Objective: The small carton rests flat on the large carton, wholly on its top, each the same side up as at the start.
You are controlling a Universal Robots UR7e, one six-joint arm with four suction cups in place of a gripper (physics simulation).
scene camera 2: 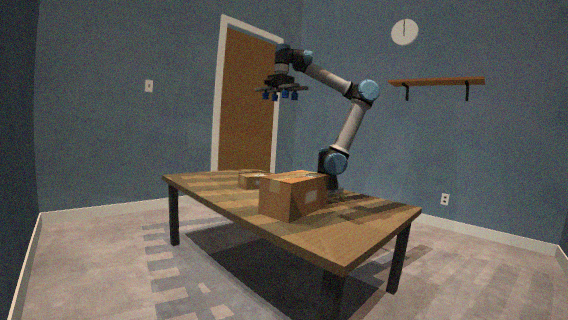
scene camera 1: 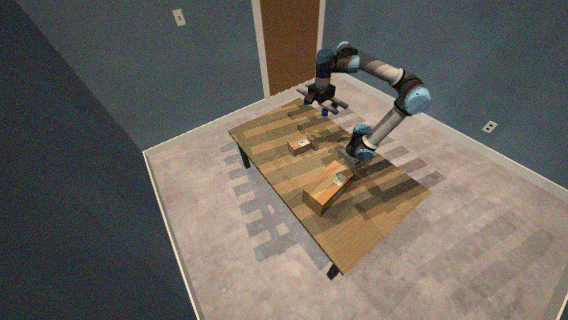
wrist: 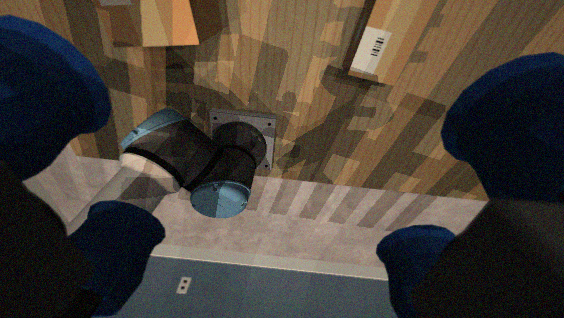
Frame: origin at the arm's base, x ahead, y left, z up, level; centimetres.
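Where they show: hand at its tool point: [scene camera 2: 279, 99] [scene camera 1: 319, 106] [wrist: 272, 184]; arm's base at its link origin: [wrist: 240, 145].
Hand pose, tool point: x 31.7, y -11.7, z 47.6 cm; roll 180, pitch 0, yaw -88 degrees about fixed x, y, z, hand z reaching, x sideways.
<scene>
Things, the pixels of their top centre, and the offset from my tool point. Level surfaces: height alone.
- small carton at its top centre: [wrist: 389, 40] [scene camera 2: 253, 174] [scene camera 1: 299, 141] dx -0.9, dy -18.3, dz -42.7 cm
- large carton at its top centre: [scene camera 2: 297, 175] [scene camera 1: 329, 181] dx +10.9, dy +24.6, dz -34.8 cm
- wooden table at its surface level: dz -50.0 cm
The small carton [scene camera 1: 299, 145] [scene camera 2: 248, 180] [wrist: 390, 42] lies flat on the table, towards its far end in the first scene view, with a white label on its top. The large carton [scene camera 1: 325, 191] [scene camera 2: 281, 198] [wrist: 162, 22] stands on the table apart from it, nearer the middle, a white label on its top. In the wrist view both cartons are cut off by the top edge. My gripper [scene camera 1: 321, 106] [scene camera 2: 280, 95] hangs high above the far part of the table, its four blue suction cups facing down, touching neither carton. It holds nothing and is open.
The wooden table [scene camera 1: 380, 220] [scene camera 2: 345, 245] bears both cartons. The arm's base [scene camera 1: 357, 152] [wrist: 242, 135] is mounted at the table's long edge, beside the large carton. A wall shelf [scene camera 2: 435, 81] and a door [scene camera 1: 290, 45] [scene camera 2: 247, 105] are on the walls behind.
</scene>
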